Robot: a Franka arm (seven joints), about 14 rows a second.
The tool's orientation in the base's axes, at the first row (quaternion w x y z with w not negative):
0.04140, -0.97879, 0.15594, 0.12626
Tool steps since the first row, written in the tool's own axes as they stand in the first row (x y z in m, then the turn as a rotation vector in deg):
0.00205, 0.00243, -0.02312, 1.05, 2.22, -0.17
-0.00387, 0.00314, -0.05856, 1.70, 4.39, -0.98
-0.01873, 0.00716, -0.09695, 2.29, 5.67, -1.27
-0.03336, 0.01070, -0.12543, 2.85, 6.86, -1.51
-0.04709, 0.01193, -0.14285, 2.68, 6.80, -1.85
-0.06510, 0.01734, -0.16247, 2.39, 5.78, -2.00
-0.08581, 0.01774, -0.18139, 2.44, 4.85, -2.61
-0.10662, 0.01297, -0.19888, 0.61, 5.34, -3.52
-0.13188, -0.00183, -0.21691, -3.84, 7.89, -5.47
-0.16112, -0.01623, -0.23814, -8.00, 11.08, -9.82
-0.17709, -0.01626, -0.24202, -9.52, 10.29, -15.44
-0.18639, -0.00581, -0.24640, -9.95, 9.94, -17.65
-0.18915, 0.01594, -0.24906, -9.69, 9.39, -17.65
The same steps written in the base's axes. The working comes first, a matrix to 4 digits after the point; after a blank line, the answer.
The tool's axes in the first row as the columns of a matrix, in the base's axes (used below as rounded here):
0.9195, -0.3157, -0.2343
-0.2948, -0.9479, 0.1204
-0.2601, -0.0417, -0.9647

0.00653, -0.00569, 0.02167, 0.30, -2.43, -0.20
0.00917, -0.00889, 0.05737, 0.41, -4.78, 0.32
0.00323, -0.01294, 0.09810, 0.61, -6.20, 0.39
-0.00466, -0.01541, 0.12923, 0.81, -7.52, 0.43
-0.01360, -0.01463, 0.14956, 0.75, -7.46, 0.80
-0.02727, -0.01681, 0.17294, 0.84, -6.42, 1.07
-0.04200, -0.01336, 0.19657, 1.32, -5.63, 1.68
-0.05553, -0.00481, 0.21905, -0.30, -5.67, 3.01
-0.06986, 0.01450, 0.24363, -4.74, -7.01, 5.95
-0.08723, 0.03421, 0.27232, -8.55, -9.33, 11.09
-0.10100, 0.03848, 0.28022, -8.38, -8.81, 16.94
-0.11182, 0.03079, 0.28642, -8.15, -8.61, 19.20
-0.12060, 0.01067, 0.28880, -7.74, -8.17, 19.16

